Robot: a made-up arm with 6 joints.
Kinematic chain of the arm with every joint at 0, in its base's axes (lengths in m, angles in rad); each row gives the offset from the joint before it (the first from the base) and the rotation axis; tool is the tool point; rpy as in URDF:
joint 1: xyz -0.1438 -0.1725 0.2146 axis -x
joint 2: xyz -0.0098 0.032 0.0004 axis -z
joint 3: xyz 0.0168 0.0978 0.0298 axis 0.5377 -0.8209 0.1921
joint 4: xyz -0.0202 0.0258 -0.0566 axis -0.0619 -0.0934 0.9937
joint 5: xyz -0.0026 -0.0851 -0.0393 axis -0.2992 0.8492 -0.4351
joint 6: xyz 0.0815 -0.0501 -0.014 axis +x
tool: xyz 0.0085 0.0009 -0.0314 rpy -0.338 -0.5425 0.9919
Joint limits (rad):
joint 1: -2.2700..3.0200
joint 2: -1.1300..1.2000
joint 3: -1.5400..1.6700
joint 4: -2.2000..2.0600
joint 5: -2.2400..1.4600
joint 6: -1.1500..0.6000
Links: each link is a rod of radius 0.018 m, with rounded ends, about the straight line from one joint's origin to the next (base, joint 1, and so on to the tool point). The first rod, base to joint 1, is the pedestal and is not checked.
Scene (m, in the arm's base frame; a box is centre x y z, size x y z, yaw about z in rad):
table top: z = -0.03
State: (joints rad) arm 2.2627 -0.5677 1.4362 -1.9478 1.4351 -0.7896
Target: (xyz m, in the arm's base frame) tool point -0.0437 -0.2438 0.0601
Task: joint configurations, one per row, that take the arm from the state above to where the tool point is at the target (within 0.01 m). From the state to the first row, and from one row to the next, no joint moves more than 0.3 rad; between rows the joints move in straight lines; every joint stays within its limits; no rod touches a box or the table.
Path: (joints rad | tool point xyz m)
1: 2.0872 -0.5461 1.3756 -1.6707 1.4387 -0.8411 | -0.3308 -0.4246 0.0782
2: 1.9117 -0.5245 1.3150 -1.3937 1.4422 -0.8926 | -0.2851 -0.4212 0.0701
3: 1.7362 -0.5029 1.2544 -1.1166 1.4458 -0.9441 | -0.2347 -0.4070 0.0606
4: 1.5607 -0.4813 1.1938 -0.8395 1.4493 -0.9955 | -0.1826 -0.3811 0.0523
5: 1.3852 -0.4598 1.1332 -0.5625 1.4529 -1.0470 | -0.1318 -0.3441 0.0481
6: 1.2098 -0.4382 1.0726 -0.2854 1.4564 -1.0985 | -0.0847 -0.2976 0.0501
7: 1.0343 -0.4166 1.0120 -0.0083 1.4600 -1.1500 | -0.0437 -0.2438 0.0601

